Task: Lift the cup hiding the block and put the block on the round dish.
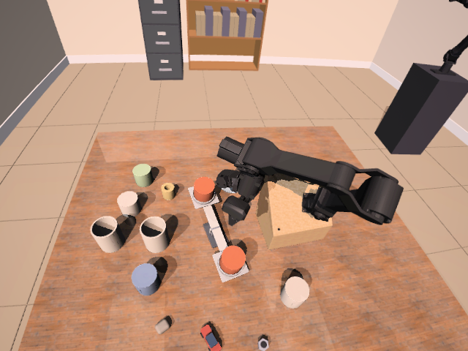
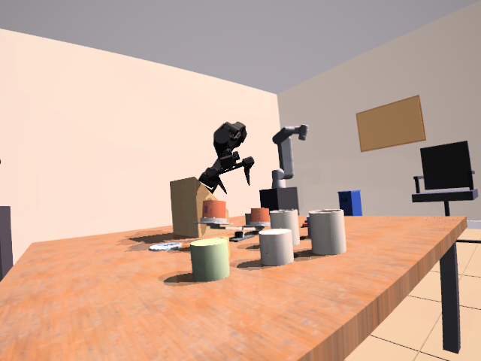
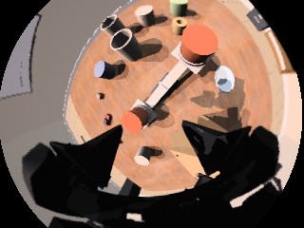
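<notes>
Now: the pale block 10 mm ahead of my gripper tip, 80 mm to the left of it and 130 mm below it. Round my gripper tip: blue cylinder (270 mm ahead, 140 mm to the left, 130 mm below); round dish (20 mm behind, 280 mm to the right, 170 mm below); orange cup (100 mm ahead, 170 mm to the right, 60 mm below).
</notes>
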